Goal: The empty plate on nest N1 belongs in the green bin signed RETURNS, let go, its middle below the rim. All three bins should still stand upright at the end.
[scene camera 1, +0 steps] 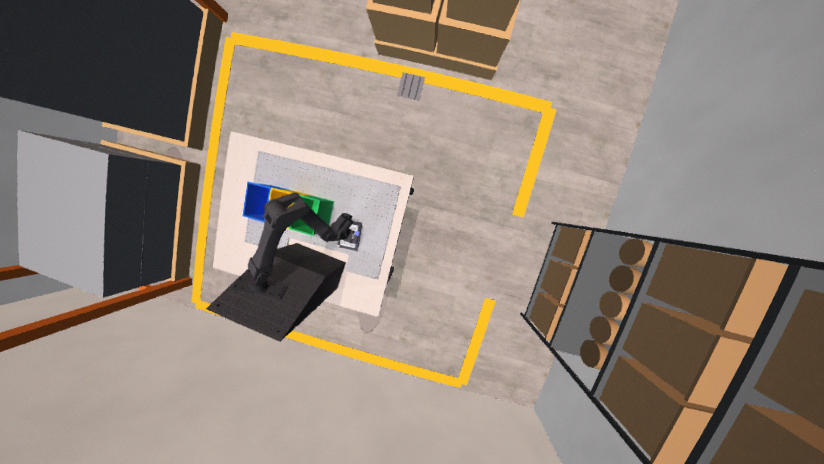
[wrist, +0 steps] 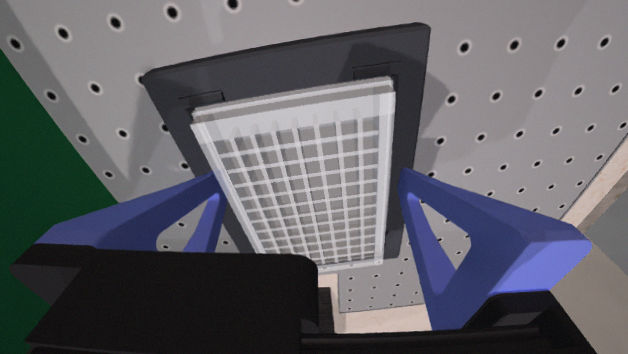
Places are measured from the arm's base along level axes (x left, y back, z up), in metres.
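Pixels of known places: gripper, fingertip midpoint: (scene camera 1: 350, 232) (wrist: 313, 177); arm's base at its link origin: (scene camera 1: 260, 288).
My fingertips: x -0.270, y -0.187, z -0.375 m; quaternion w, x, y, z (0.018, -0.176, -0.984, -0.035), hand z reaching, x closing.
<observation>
Ahead of a thing's pixels: the offset from my fingertips to its top centre. Level surfaces: height alone.
The clear, empty gridded plate {dz +0.012, dx +0.006, dy +0.015 m} (wrist: 300, 150) lies flat in the dark nest {dz +0.001, dx +0.007, dy +0.015 m} (wrist: 290, 62) (scene camera 1: 360, 228) on the perforated board; no N1 sign is readable. My gripper (wrist: 313, 177) (scene camera 1: 352, 234) is open, its two blue fingers standing on either side of the plate's long edges, with nothing gripped. How far the fingertips are above the board is hard to tell. The green bin {dz +0.166, dx +0.171, dy -0.110 m} (scene camera 1: 324, 210) (wrist: 40, 150) stands upright beside the nest, partly hidden by the arm in the scene view; its RETURNS sign is not readable.
The yellow bin {dz +0.166, dx +0.297, dy -0.143 m} (scene camera 1: 279, 194) and blue bin {dz +0.166, dx +0.422, dy -0.177 m} (scene camera 1: 255, 201) stand upright in a row with the green one, with the arm (scene camera 1: 268, 247) passing over part of the row. The perforated board {dz -0.014 m} (scene camera 1: 369, 198) lies on the pale table {dz -0.027 m} (scene camera 1: 360, 296). A black pedestal (scene camera 1: 259, 308) carries the arm.
</observation>
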